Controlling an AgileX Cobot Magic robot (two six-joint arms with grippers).
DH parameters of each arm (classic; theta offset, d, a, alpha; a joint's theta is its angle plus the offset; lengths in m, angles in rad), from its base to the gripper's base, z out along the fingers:
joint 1: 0 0.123 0 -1.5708
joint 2: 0.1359 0 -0.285 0
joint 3: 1.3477 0 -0.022 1.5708
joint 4: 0 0.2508 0 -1.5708
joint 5: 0 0 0.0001 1.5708
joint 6: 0 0.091 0 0
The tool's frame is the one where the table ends.
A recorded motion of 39 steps. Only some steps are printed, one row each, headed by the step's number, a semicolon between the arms.
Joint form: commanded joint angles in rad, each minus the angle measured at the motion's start. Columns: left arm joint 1, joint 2, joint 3, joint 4, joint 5, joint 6; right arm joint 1, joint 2, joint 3, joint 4, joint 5, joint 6.
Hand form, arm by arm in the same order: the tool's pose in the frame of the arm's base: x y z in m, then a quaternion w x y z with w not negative. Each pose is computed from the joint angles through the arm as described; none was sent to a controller.
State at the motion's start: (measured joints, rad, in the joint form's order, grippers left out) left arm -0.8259 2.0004 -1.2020 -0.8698 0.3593 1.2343; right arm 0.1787 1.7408 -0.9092 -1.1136 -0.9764 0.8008
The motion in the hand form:
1: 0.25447 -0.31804 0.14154 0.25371 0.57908 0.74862 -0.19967; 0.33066 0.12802 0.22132 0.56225 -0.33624 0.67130 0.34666
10: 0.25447 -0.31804 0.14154 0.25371 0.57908 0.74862 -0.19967; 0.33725 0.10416 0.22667 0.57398 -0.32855 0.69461 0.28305
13: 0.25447 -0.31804 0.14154 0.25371 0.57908 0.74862 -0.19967; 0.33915 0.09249 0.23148 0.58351 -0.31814 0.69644 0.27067
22: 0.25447 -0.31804 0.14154 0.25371 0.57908 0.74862 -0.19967; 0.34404 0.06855 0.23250 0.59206 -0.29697 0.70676 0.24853
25: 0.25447 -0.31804 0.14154 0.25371 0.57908 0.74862 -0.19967; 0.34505 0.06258 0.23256 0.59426 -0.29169 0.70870 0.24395
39: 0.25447 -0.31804 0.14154 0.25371 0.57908 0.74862 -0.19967; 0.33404 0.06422 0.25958 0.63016 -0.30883 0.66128 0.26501
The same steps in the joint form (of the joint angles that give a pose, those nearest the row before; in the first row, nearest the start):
1: -0.0051 0.0076 0.0014 -0.0092 0.0266 0.0016; 0.0005 0.0261 0.0028 0.0108 0.0048 -0.0131
10: -0.0051 0.0076 0.0014 -0.0092 0.0266 0.0016; -0.0582 -0.0096 0.0028 -0.0040 0.0993 -0.0414
13: -0.0051 0.0076 0.0014 -0.0092 0.0266 0.0016; -0.0919 -0.0239 0.0028 -0.0040 0.1017 -0.0414
22: -0.0051 0.0076 0.0014 -0.0092 0.0266 0.0016; -0.1622 -0.0285 0.0028 -0.0127 0.1039 -0.0394
25: -0.0051 0.0076 0.0014 -0.0092 0.0266 0.0016; -0.1800 -0.0285 0.0028 -0.0144 0.1016 -0.0393
39: -0.0051 0.0076 0.0014 -0.0092 0.0266 0.0016; -0.1898 -0.0900 0.0028 -0.0165 0.0043 -0.0392

